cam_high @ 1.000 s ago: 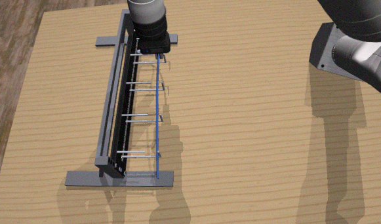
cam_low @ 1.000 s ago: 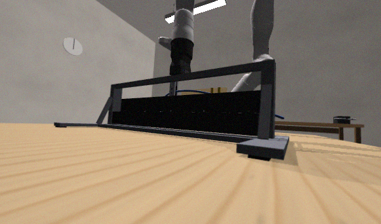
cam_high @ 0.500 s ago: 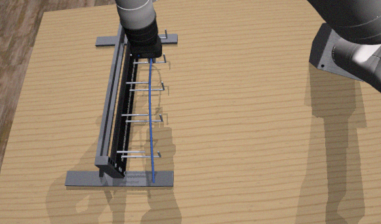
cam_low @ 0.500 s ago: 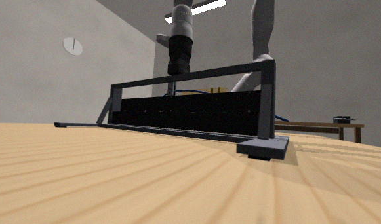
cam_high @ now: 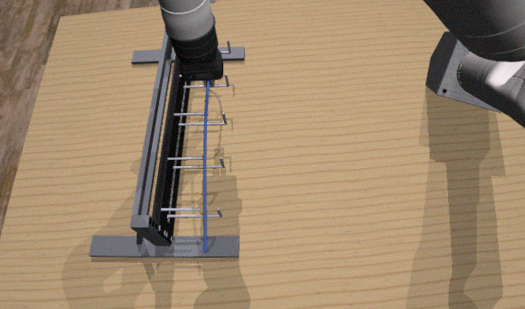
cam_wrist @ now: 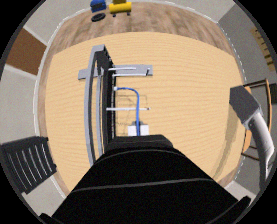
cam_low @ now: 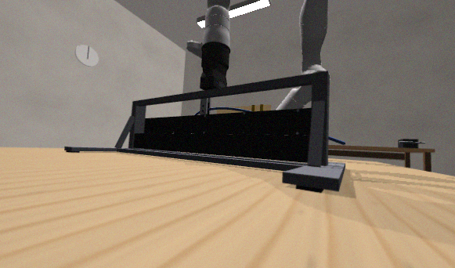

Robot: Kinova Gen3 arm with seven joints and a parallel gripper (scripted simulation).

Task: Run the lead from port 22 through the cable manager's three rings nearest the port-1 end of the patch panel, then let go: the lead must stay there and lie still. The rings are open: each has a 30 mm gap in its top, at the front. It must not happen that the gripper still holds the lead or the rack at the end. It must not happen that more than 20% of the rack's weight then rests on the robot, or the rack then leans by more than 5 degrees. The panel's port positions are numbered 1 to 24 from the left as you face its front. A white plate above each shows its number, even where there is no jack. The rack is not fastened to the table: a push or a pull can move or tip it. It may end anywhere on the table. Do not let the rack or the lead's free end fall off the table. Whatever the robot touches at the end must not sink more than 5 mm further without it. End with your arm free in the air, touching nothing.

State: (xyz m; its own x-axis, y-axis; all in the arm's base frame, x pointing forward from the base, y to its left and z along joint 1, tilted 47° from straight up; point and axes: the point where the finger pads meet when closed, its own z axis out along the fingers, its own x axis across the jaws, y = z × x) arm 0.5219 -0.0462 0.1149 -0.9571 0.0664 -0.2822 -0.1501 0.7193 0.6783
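The rack is 80 mm ahead of my hand, 70 mm to the left of it and 60 mm below it.
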